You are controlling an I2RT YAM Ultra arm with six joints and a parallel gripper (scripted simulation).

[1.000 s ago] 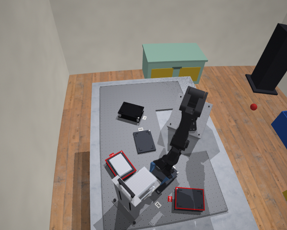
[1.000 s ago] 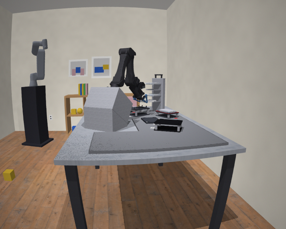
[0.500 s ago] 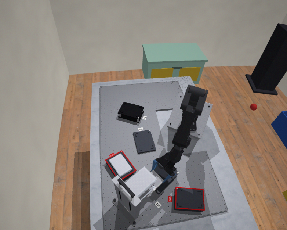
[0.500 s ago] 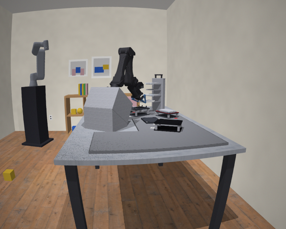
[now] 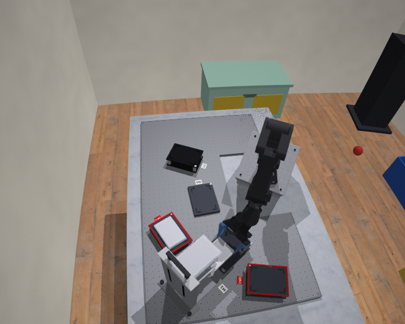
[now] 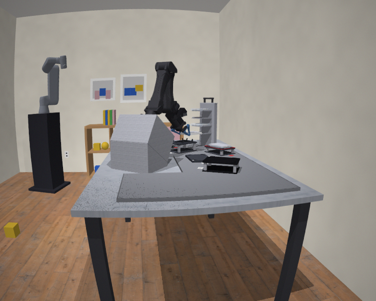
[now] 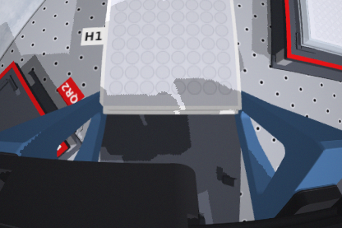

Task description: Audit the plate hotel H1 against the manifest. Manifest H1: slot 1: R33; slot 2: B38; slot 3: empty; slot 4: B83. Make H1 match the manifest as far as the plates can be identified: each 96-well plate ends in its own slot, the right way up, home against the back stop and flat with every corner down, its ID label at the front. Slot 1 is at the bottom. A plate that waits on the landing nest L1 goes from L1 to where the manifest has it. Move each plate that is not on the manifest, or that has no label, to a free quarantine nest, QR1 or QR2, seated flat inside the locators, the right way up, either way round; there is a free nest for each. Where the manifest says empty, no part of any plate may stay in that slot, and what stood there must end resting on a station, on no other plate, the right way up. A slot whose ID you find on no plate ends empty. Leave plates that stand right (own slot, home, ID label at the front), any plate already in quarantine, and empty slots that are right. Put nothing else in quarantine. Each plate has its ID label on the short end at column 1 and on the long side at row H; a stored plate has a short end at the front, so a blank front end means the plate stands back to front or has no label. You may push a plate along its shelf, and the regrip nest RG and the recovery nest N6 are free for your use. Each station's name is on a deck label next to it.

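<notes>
Right now the regrip nest RG is 5 cm below my hand, 2 cm to the right of it and 2 cm behind it. Round my hand: H1 deck label (14 cm to the left, 11 cm below); RG label (11 cm below, 9 cm to the right, 9 cm behind); white 96-well plate (4 cm to the left, 4 cm ahead).
</notes>
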